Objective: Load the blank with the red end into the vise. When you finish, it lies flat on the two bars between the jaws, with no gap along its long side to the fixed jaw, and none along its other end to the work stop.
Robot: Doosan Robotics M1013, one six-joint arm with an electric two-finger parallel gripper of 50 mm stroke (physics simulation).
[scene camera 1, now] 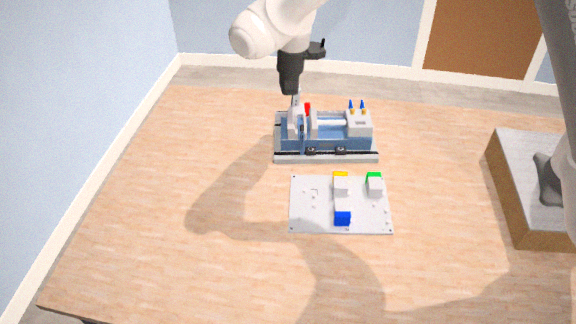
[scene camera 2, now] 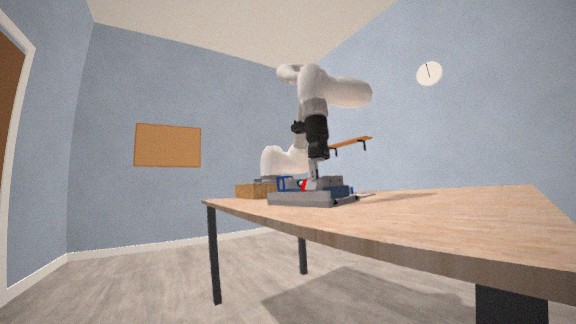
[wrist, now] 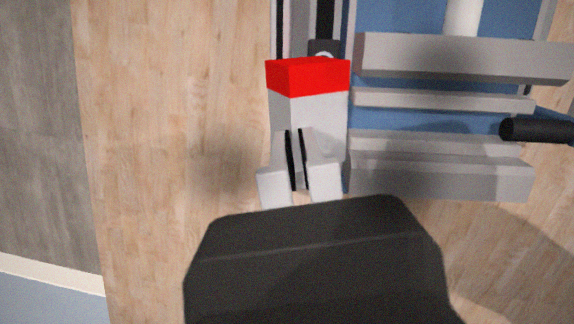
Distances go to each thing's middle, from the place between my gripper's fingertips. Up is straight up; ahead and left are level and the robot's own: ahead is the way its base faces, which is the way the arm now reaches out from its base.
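The fixed jaw (wrist: 405, 175) is 80 mm to the left of my gripper, 20 mm behind it and 10 mm below it. Then there is the blank with red end (wrist: 312, 91), and my gripper is 20 mm above it and 20 mm past it. Going by their middles, the blank with red end is the nearest to my gripper of the things named here.
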